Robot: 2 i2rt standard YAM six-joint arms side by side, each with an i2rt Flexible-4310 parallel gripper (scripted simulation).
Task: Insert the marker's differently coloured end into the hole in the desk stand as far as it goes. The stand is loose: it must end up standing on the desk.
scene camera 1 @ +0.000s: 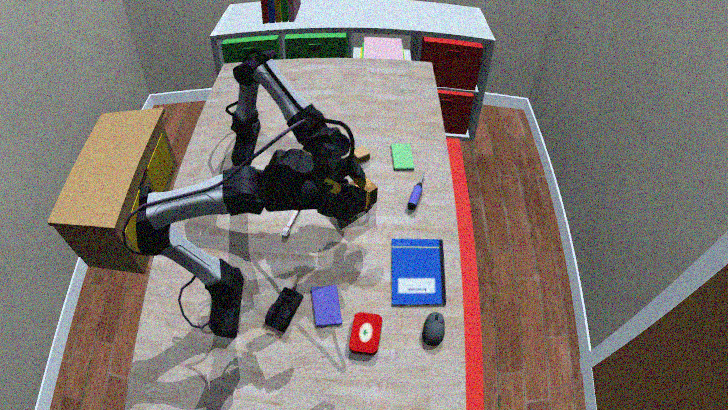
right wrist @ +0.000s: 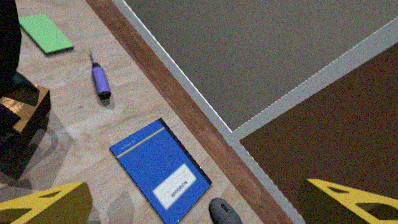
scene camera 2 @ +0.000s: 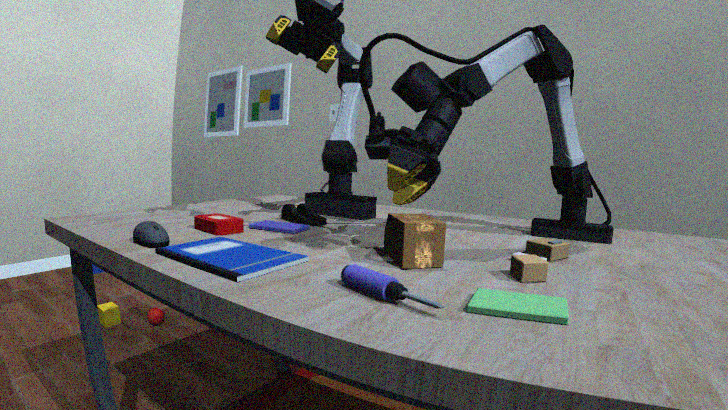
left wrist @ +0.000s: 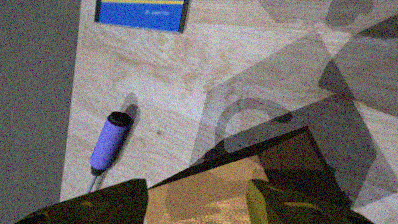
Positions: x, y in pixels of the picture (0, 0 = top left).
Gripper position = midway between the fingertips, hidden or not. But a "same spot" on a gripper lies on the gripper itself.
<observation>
my right gripper: scene camera 1 354, 192; right wrist; scene camera 2; not seen in the left wrist view (out of frame)
same spot on my right gripper: [right wrist: 314, 194] = [scene camera 2: 279, 35]
</observation>
